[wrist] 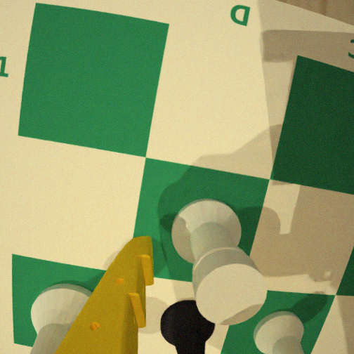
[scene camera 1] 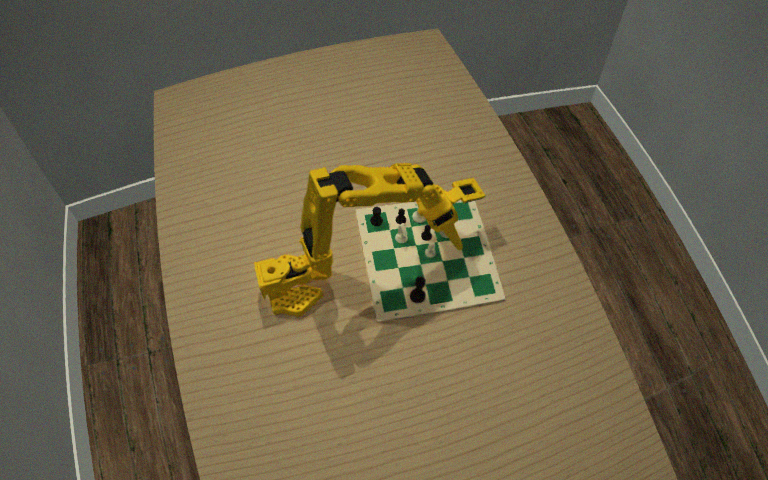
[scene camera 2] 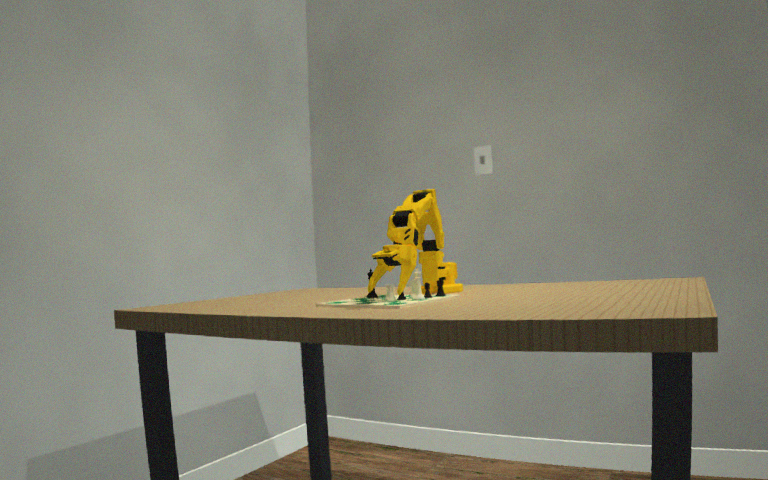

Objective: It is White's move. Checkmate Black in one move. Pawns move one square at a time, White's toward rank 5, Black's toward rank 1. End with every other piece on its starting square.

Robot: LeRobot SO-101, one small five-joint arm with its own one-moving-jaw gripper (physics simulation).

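Frame: origin at the arm's base, x ahead, y left, z up, level; centimetres.
Where they show: hand at its tool point: (scene camera 1: 443, 219) (scene camera 2: 398, 292); arm's base at its link origin: (scene camera 1: 303, 284).
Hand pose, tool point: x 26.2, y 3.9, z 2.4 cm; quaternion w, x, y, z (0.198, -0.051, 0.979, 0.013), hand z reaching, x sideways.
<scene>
Each offset is from my tool point to the top centre of the thing.
The green-and-cream board @(dx -4.3, dy -4.6, dz -1.8 cm) (scene camera 1: 482, 284) (wrist: 85, 80) lies flat. A white rook @(dx -0.1, dy -1.6, dz +1.6 cm) (scene camera 2: 390, 292) (wrist: 230, 292) stands upright on D2; my gripper hides most of it in the first scene view. My gripper (scene camera 2: 386, 290) is open and low over the board, its jaws on either side of the rook and apart from it. In the wrist view one notched jaw shows left of the rook; the moving jaw is out of picture. A black pawn @(dx -3.6, dy -1.3, dz +1.4 cm) (scene camera 1: 426, 233) (wrist: 187, 322) stands on D3, a white pawn @(dx -4.1, dy -4.7, dz +1.4 cm) (scene camera 1: 430, 249) (wrist: 279, 332) on C3. The black king @(dx -8.9, dy -11.7, dz +4.6 cm) (scene camera 1: 417, 290) stands on A4.
A tall white piece @(dx -3.4, dy +2.8, dz +4.6 cm) (scene camera 1: 419, 216) (wrist: 60, 310) on E3 stands close to the notched jaw, which partly covers it in the wrist view. Another white piece @(dx -7.8, dy -0.5, dz +2.2 cm) (scene camera 1: 401, 234) stands on D4. A black pawn @(dx -6.7, dy +3.2, dz +1.4 cm) (scene camera 1: 400, 216) is on E4 and a black piece @(dx -10.9, dy +4.2, dz +1.6 cm) (scene camera 1: 376, 217) on E5.
</scene>
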